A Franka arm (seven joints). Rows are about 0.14 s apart.
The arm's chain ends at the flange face. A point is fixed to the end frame.
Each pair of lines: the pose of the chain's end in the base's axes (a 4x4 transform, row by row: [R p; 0 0 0 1], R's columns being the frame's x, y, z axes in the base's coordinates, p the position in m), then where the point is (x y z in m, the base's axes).
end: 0.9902, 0.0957, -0.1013, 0.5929; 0.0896, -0.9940, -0.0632, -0.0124; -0.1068, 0.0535, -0.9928, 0.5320; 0, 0, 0, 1
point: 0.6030 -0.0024 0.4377
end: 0.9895, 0.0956, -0.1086, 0.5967; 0.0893, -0.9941, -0.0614, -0.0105; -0.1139, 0.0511, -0.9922, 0.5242; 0, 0, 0, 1
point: 0.6061 -0.0004 0.4298
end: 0.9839, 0.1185, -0.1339, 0.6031; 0.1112, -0.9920, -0.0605, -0.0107; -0.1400, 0.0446, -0.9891, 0.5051; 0, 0, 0, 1
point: 0.6098 0.0000 0.4105
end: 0.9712, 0.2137, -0.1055, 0.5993; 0.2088, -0.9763, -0.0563, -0.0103; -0.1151, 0.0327, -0.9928, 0.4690; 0, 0, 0, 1
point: 0.6070 0.0026 0.3748
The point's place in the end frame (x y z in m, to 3 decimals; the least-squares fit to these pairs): 0.021 -0.014 0.092
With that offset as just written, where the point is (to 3 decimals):
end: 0.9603, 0.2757, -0.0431, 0.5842; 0.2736, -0.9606, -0.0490, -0.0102; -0.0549, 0.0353, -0.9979, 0.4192; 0, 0, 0, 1
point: 0.597 0.004 0.326
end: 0.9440, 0.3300, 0.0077, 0.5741; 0.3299, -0.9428, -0.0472, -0.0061; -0.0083, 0.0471, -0.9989, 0.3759; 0, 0, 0, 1
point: 0.590 0.010 0.283
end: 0.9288, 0.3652, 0.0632, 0.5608; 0.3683, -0.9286, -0.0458, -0.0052; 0.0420, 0.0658, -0.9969, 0.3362; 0, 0, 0, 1
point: 0.581 0.011 0.244
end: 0.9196, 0.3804, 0.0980, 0.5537; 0.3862, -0.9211, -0.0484, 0.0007; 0.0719, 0.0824, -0.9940, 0.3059; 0, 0, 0, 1
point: 0.577 0.017 0.215
